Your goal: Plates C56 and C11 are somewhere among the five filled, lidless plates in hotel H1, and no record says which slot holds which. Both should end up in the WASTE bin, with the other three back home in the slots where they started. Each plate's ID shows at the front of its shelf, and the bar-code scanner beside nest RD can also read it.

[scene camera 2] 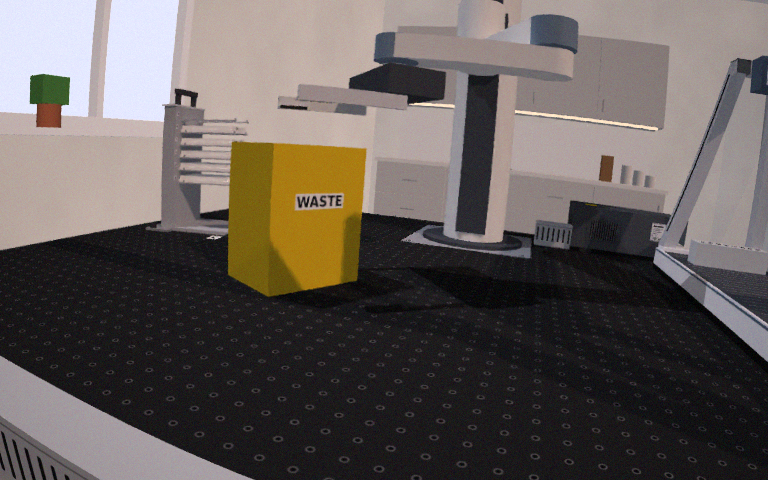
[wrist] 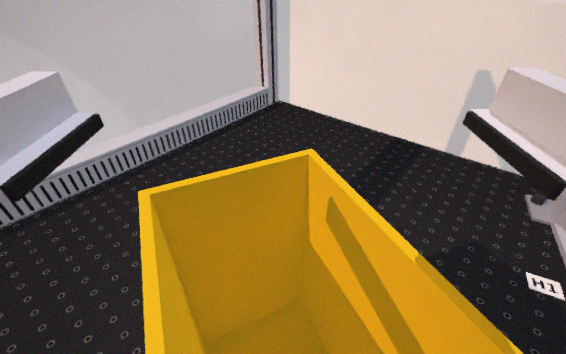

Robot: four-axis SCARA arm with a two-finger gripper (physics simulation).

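Seen in the pictures: gripper, fingertip midpoint: (scene camera 2: 287, 97) (wrist: 282, 98); arm's base, link origin: (scene camera 2: 472, 244).
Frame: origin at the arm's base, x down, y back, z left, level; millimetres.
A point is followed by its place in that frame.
The yellow WASTE bin (scene camera 2: 305, 226) @[z -157, x -103, y -595 mm] (wrist: 227, 240) @[z -220, x -153, y -621 mm] stands upright on the dark perforated deck. The wrist view looks into its open top; no plate shows in the visible part of its inside, and its near end is cut off. My gripper (scene camera 2: 289, 98) @[z -217, x -280, y -563 mm] (wrist: 282, 98) @[z -217, x -280, y -563 mm] is open, with nothing between its wide-apart fingers. It hangs level above the bin's height, over the bin. Hotel H1 (scene camera 2: 171, 169) @[z -610, x -149, y -387 mm] stands behind and left of the bin, its stacked shelves partly hidden by the bin. Plate IDs cannot be read. Part of the hotel's foot (wrist: 542, 212) @[z -623, x -18, y -398 mm] shows at the wrist view's right edge.
The arm's column (scene camera 2: 480, 158) @[z 8, x -215, y -77 mm] stands right of the bin. A grey slotted block (scene camera 2: 552, 234) @[z 201, x -45, y 44 mm] and a dark box (scene camera 2: 617, 229) @[z 366, x -81, y 34 mm] stand farther back. A white-framed device (scene camera 2: 702, 152) @[z 519, x -293, y -83 mm] is at the right. A slotted rail (wrist: 150, 156) @[z -332, x -17, y -1004 mm] borders the deck; the H1 label (wrist: 545, 286) @[z -481, x -13, y -385 mm] lies beside the bin.
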